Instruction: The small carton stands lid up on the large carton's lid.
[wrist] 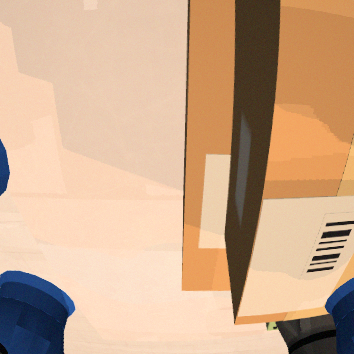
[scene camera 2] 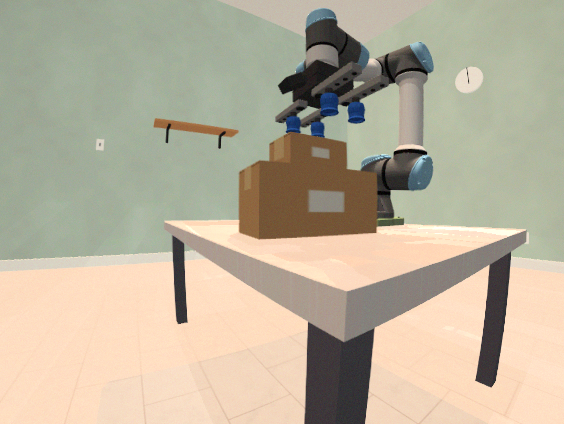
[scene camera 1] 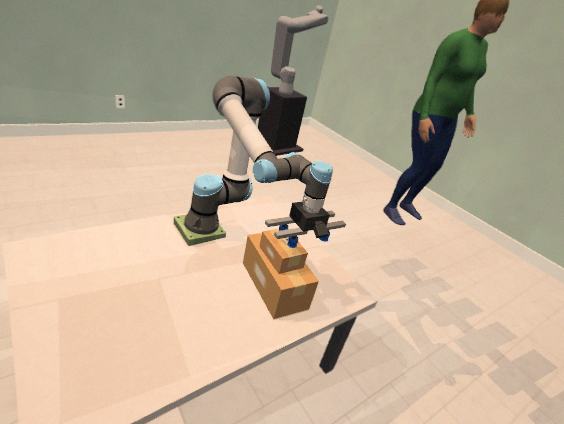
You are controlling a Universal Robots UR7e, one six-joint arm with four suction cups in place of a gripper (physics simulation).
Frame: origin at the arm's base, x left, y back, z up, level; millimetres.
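Seen in the pictures: end effector, tool point: (wrist: 207, 251) (scene camera 2: 322, 126) (scene camera 1: 303, 236); arm's base, origin of the base link: (scene camera 1: 201, 224).
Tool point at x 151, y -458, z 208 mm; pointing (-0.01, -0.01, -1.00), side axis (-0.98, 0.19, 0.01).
Observation:
Pixels of each thing's top centre, then the offset from my tool point to it.
- small carton, middle of its top: (scene camera 2: 307, 142) (scene camera 1: 284, 241) dx -70, dy +21, dz -19 mm
- large carton, middle of its top: (wrist: 312, 138) (scene camera 2: 308, 171) (scene camera 1: 281, 256) dx -67, dy +21, dz -91 mm
The small carton (scene camera 1: 294, 261) (scene camera 2: 304, 150) (wrist: 312, 160) stands upright on the lid of the large carton (scene camera 1: 295, 300) (scene camera 2: 282, 200) (wrist: 210, 100). Its lid faces up, with a barcode label showing in the wrist view. The large carton stands on the table (scene camera 1: 120, 330) (scene camera 2: 400, 290). My suction gripper (scene camera 1: 306, 232) (scene camera 2: 324, 117) is off and holds no carton. It hangs a little above the small carton, offset to one side, with a small gap below its blue cups. The far cups are partly hidden in scene camera 1.
The arm's green base plate (scene camera 1: 200, 237) (scene camera 2: 390, 221) is at the table's far side. A second grey arm (scene camera 1: 283, 50) stands on a dark pedestal (scene camera 1: 282, 120) behind. A person in a green top (scene camera 1: 452, 70) is at the right. A wall shelf (scene camera 2: 195, 127) hangs behind the table.

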